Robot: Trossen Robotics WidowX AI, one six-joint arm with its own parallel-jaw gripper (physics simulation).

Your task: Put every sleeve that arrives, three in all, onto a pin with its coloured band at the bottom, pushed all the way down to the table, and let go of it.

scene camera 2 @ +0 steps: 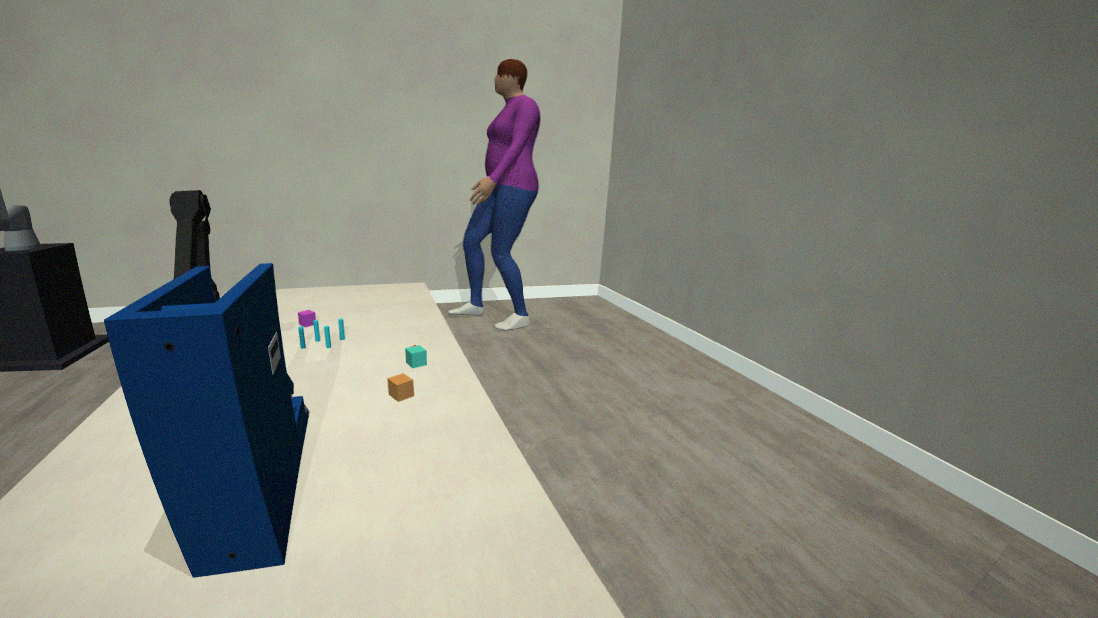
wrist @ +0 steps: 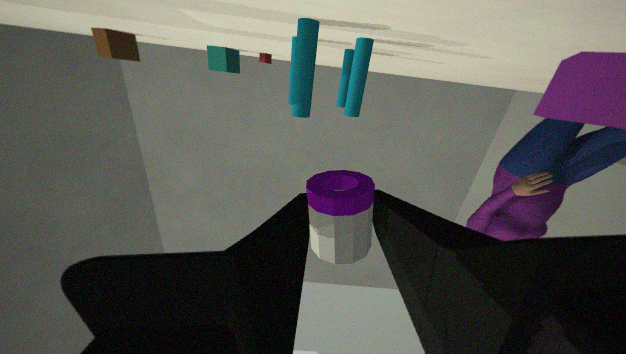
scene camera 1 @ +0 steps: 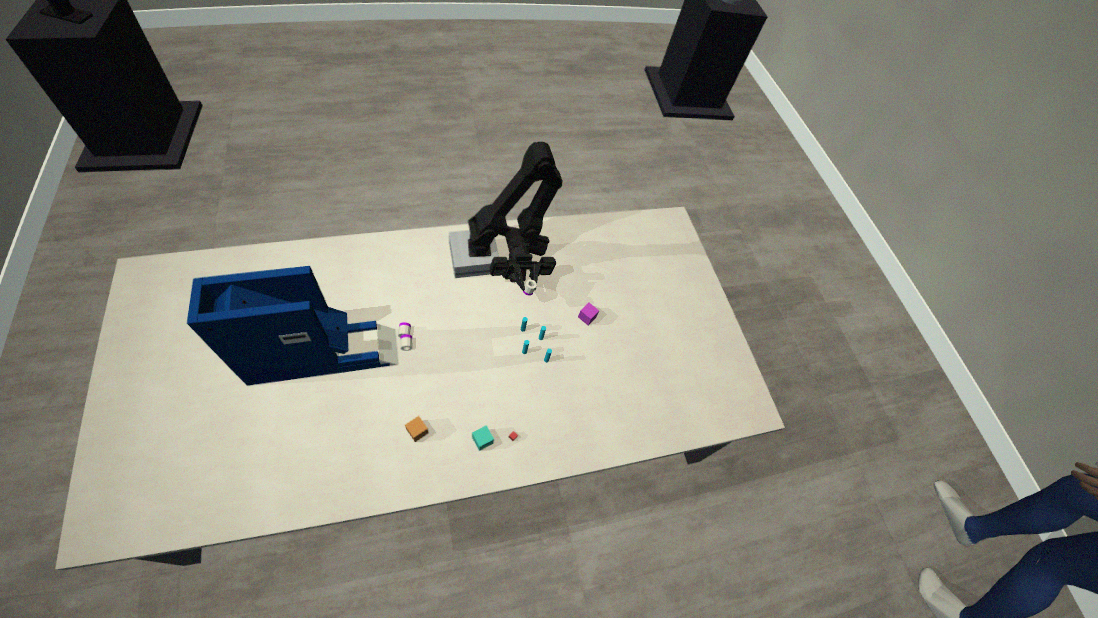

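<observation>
My gripper point(scene camera 1: 529, 282) point(wrist: 338, 200) is shut on a white sleeve point(scene camera 1: 530, 287) point(wrist: 341, 237) and holds it above the table, behind the pins. Its purple band faces down. Several bare teal pins point(scene camera 1: 525, 347) point(scene camera 2: 327, 337) point(wrist: 305, 70) stand upright in a group, apart from the held sleeve. Two more white sleeves with purple bands are in line at the end of the blue dispenser's chute: one sleeve point(scene camera 1: 404, 330) farther back and one sleeve point(scene camera 1: 406, 343) nearer the front, their bands toward the back. The blue dispenser hides my gripper in scene camera 2.
The blue dispenser point(scene camera 1: 284, 337) point(scene camera 2: 207, 429) stands at the left. A purple cube point(scene camera 1: 588, 313) point(scene camera 2: 306, 317) is right of the pins. An orange cube point(scene camera 1: 416, 428) point(scene camera 2: 400, 386), a teal cube point(scene camera 1: 482, 437) point(scene camera 2: 415, 356) and a small red cube point(scene camera 1: 513, 436) lie near the front. A person point(scene camera 2: 513, 145) stands beyond the table.
</observation>
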